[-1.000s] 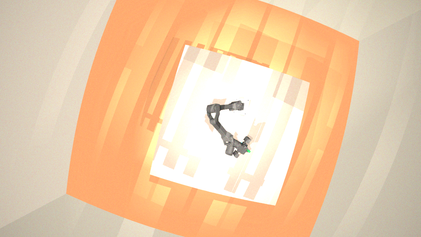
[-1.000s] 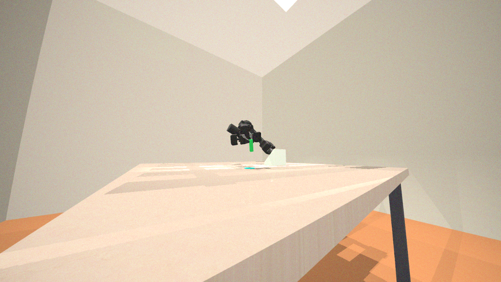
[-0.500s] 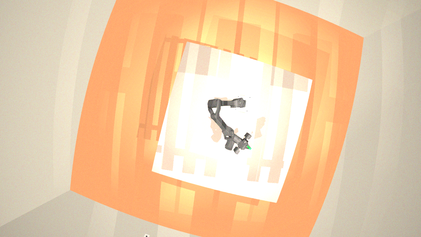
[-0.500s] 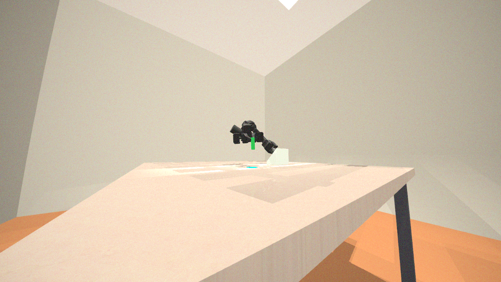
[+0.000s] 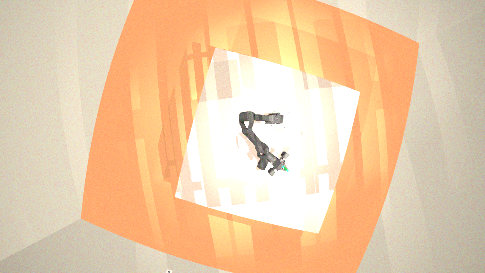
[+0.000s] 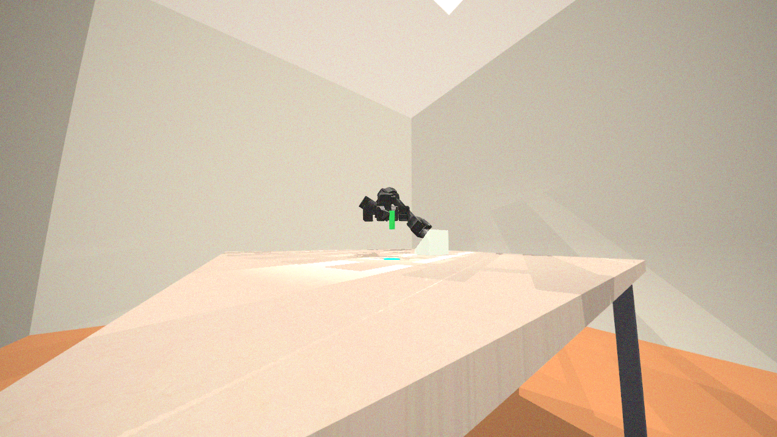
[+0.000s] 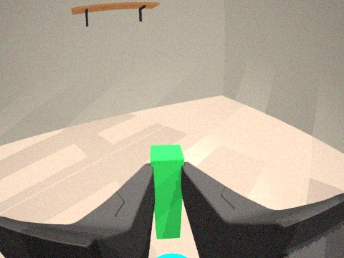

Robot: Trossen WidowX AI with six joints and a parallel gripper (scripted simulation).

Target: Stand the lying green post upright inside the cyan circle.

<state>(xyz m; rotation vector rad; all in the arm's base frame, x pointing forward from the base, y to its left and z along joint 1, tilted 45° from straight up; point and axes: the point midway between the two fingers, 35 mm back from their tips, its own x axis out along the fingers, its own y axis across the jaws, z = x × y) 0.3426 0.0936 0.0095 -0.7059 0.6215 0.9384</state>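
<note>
Now: gripper tip 16 cm above the cyan circle and 1 cm past it. Also, from my gripper tip: green post: 2 cm below.
</note>
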